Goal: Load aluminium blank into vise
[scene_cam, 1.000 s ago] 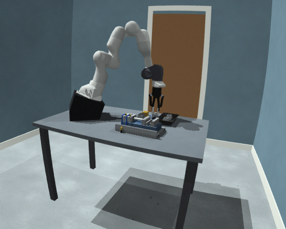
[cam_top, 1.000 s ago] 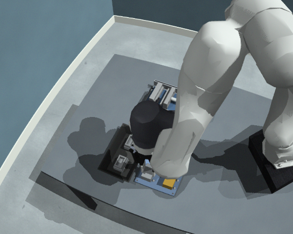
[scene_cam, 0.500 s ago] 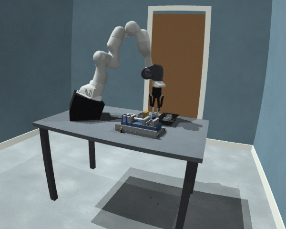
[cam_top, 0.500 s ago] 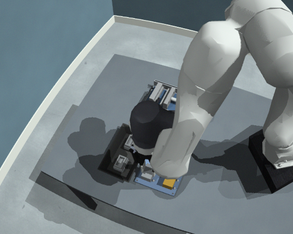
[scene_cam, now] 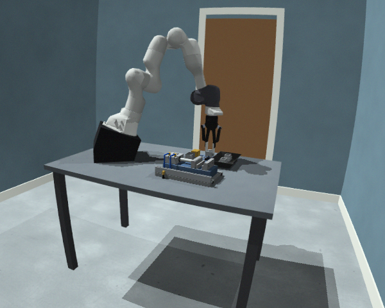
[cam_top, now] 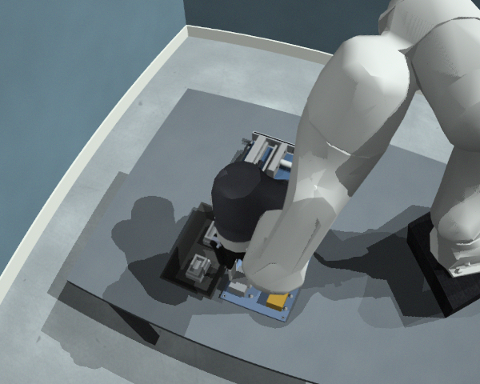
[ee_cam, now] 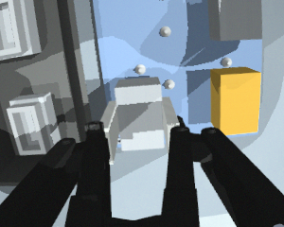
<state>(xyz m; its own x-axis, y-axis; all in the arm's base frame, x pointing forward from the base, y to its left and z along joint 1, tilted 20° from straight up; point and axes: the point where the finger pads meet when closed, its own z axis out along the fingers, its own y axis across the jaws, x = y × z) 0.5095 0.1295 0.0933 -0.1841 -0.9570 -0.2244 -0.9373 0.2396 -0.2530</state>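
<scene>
Right now my hand is 2 cm past the moving jaw and 34 cm to the left of it. Also, from my hand: vise (5 cm behind, 34 cm to the right, 4 cm below); blue infeed plate (5 cm behind, 3 cm to the right, 7 cm below); brass blank (9 cm behind, 2 cm to the left, 5 cm below).
</scene>
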